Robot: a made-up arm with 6 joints.
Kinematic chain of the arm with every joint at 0, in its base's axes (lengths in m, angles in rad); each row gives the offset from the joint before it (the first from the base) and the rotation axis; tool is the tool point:
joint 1: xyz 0 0 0.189 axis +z
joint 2: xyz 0 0.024 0 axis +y
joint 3: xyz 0 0 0.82 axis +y
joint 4: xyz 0 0 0.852 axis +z
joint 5: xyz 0 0 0 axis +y
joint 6: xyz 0 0 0.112 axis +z
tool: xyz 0 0 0
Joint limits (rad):
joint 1: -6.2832..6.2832
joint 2: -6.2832..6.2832
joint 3: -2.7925..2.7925
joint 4: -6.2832..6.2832
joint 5: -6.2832..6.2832
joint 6: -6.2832..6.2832
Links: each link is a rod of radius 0.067 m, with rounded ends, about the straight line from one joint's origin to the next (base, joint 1, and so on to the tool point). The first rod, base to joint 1, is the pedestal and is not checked.
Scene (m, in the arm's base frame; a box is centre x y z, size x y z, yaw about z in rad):
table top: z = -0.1
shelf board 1: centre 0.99 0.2 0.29 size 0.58 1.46 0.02 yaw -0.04
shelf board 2: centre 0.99 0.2 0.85 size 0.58 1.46 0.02 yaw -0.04
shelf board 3: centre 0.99 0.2 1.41 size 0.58 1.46 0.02 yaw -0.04
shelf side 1: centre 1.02 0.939 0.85 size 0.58 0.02 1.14 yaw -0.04
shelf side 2: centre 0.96 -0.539 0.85 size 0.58 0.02 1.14 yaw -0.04
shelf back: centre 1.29 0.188 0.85 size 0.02 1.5 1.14 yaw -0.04
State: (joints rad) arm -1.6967 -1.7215 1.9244 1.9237 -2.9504 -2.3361
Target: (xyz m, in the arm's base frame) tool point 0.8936 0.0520 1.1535
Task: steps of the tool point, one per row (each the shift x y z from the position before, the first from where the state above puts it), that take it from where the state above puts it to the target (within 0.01 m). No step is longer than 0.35 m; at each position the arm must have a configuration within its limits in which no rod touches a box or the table.
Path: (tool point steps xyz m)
1: -0.1114 -0.1698 0.1309
2: -0.0535 -0.2026 0.0913
3: 0.0160 -0.2152 0.0488
4: 0.0782 -0.1427 0.0930
5: 0.1649 -0.1080 0.0604
6: 0.2302 -0.0297 0.0222
7: 0.2550 0.0781 -0.0201
8: 0.2281 0.1936 -0.0642

